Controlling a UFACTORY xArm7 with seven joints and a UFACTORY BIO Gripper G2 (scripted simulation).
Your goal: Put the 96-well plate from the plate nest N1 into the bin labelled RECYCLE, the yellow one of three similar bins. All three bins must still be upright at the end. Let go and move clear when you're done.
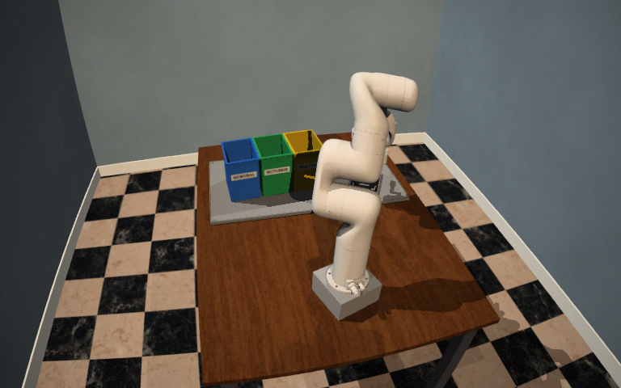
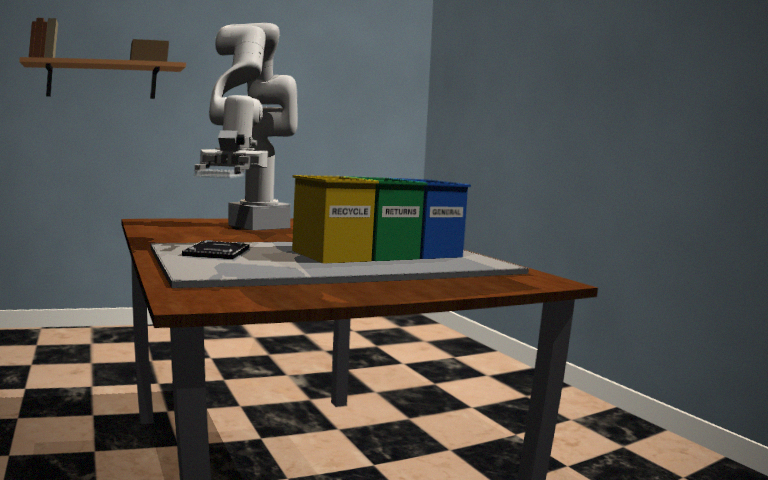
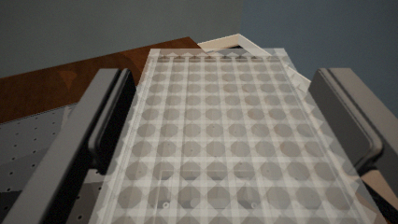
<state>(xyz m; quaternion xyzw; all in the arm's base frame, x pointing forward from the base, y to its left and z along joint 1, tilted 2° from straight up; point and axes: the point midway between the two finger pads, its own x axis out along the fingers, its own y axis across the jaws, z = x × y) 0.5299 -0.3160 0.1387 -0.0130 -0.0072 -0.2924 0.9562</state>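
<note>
Right now my hand is 24 cm to the right of the yellow recycle bin, 11 cm short of it and 10 cm above it. The rest, counted from my hand: black plate nest 18 cm below; then 96-well plate 1 cm below; then green returns bin 37 cm to the left, 11 cm ahead, 10 cm below.
</note>
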